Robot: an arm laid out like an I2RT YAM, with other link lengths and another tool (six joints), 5 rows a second.
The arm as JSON. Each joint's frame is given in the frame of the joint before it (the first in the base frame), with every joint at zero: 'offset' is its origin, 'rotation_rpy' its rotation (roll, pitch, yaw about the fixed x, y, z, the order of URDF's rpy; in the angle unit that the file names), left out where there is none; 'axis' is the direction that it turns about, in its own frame. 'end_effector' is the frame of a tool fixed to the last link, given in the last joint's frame.
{
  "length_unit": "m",
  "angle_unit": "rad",
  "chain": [
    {
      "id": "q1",
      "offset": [
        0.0,
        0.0,
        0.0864
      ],
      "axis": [
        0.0,
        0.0,
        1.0
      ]
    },
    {
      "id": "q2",
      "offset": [
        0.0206,
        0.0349,
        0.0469
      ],
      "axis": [
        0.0,
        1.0,
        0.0
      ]
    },
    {
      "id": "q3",
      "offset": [
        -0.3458,
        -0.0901,
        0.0
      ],
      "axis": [
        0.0,
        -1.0,
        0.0
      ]
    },
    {
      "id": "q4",
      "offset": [
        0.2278,
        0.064,
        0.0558
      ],
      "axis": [
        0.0,
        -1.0,
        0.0
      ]
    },
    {
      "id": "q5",
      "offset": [
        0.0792,
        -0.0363,
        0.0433
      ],
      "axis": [
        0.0,
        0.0,
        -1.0
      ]
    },
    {
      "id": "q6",
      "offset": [
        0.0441,
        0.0,
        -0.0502
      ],
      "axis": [
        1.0,
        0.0,
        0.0
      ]
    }
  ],
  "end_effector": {
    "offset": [
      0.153,
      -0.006,
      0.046
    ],
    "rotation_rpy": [
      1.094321,
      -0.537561,
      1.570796
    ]
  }
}
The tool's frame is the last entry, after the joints.
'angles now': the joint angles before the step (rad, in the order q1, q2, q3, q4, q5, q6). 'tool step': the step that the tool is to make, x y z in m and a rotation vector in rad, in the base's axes. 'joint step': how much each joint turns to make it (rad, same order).
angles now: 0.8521, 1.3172, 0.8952, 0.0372, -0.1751, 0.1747
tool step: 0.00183, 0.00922, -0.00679, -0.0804, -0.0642, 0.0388
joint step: 0.0025, 0.0333, 0.0290, -0.0328, 0.0064, -0.1089
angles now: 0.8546, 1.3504, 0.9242, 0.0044, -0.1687, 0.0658
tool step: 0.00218, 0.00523, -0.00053, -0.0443, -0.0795, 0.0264
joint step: -0.0002, 0.0174, 0.0021, 0.0189, 0.0120, -0.0934
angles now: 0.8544, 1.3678, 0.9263, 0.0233, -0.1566, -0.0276
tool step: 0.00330, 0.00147, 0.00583, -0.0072, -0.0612, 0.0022
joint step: -0.0008, 0.0045, -0.0042, 0.0364, 0.0172, -0.0485
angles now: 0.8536, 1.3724, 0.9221, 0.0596, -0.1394, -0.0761
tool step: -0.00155, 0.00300, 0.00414, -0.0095, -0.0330, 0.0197
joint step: 0.0007, 0.0020, 0.0076, 0.0038, -0.0059, -0.0363
